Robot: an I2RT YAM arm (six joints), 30 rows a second.
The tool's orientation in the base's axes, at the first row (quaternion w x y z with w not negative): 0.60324 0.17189 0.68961 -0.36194
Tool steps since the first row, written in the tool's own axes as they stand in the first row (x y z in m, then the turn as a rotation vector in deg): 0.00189 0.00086 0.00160 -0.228 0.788 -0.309; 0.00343 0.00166 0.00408 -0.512 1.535 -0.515; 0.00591 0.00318 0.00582 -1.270 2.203 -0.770; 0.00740 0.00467 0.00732 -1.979 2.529 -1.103; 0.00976 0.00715 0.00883 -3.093 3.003 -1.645; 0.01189 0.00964 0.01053 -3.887 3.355 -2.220; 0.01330 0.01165 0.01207 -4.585 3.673 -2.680; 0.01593 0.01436 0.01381 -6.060 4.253 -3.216; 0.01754 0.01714 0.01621 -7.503 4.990 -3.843; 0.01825 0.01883 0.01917 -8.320 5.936 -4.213; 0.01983 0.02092 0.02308 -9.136 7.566 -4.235
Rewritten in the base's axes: 0.00131 -0.00092 -0.00207 0.361 0.799 -0.009; 0.00327 -0.00244 -0.00381 0.779 1.508 0.047; 0.00500 -0.00313 -0.00664 1.210 2.293 0.580; 0.00675 -0.00348 -0.00852 1.345 2.891 1.166; 0.00899 -0.00333 -0.01151 1.518 3.818 2.099; 0.01141 -0.00327 -0.01429 1.518 4.622 2.761; 0.01355 -0.00327 -0.01624 1.556 5.302 3.341; 0.01605 -0.00319 -0.01957 1.881 6.369 4.588; 0.01928 -0.00332 -0.02194 2.242 7.601 5.759; 0.02236 -0.00440 -0.02315 2.791 8.667 6.268; 0.02620 -0.00606 -0.02531 4.048 9.952 6.573
